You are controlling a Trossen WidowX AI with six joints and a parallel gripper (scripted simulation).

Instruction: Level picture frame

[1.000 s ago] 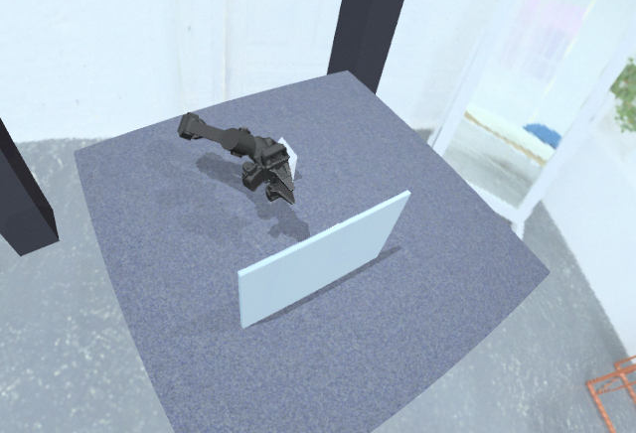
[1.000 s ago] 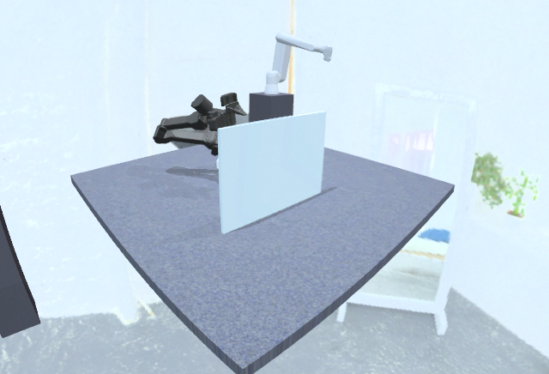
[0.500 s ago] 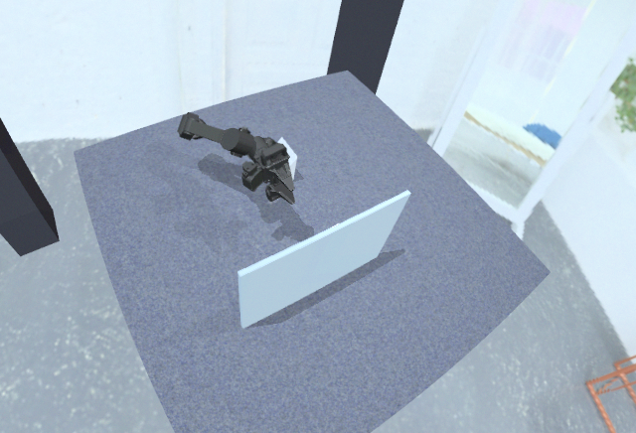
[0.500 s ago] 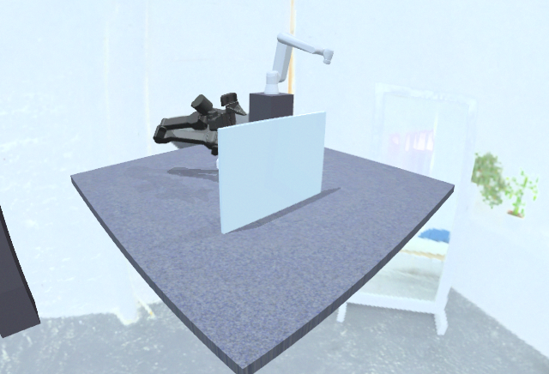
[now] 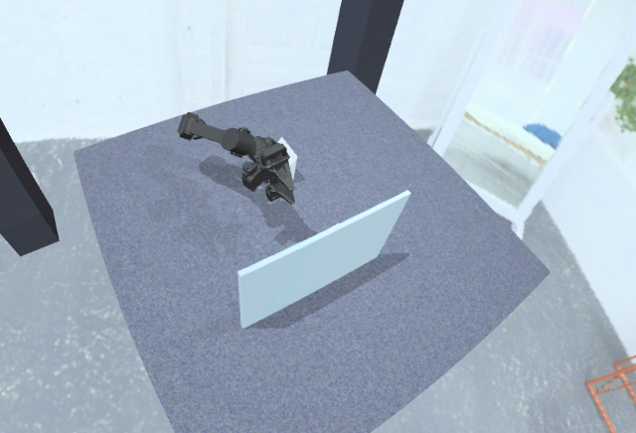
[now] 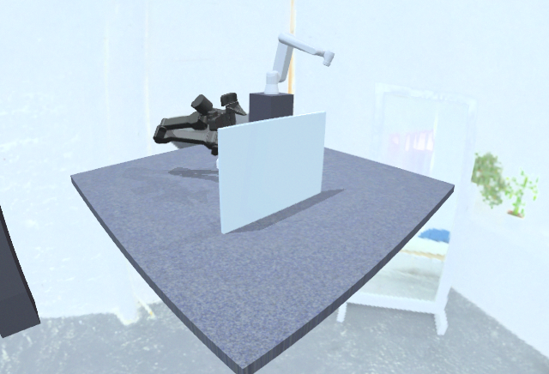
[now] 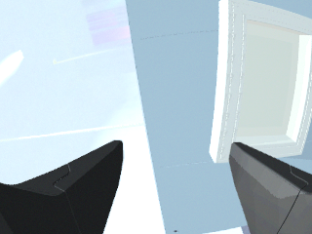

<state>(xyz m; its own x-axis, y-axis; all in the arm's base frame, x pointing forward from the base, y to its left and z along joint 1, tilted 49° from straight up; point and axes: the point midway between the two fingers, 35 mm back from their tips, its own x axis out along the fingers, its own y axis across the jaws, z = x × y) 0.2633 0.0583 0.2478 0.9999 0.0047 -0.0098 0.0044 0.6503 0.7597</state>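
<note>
Right now my gripper tip is 120 mm short of the picture frame and 110 mm above it. Also, from my gripper tip: wall panel 130 mm ahead, 120 mm below, 20 mm to the left.
</note>
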